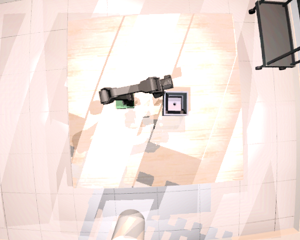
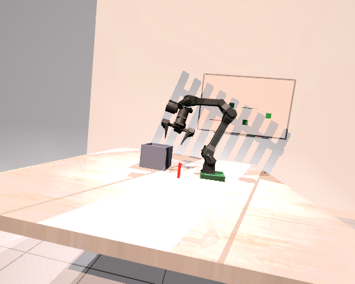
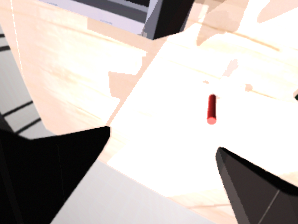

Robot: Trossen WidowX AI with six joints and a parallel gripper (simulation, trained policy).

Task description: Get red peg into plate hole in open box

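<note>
My gripper tip is now 60 mm past the red peg, 20 mm to the right of it and 140 mm above it. Round my gripper tip: plate 140 mm ahead, 130 mm to the right, 140 mm below.
</note>
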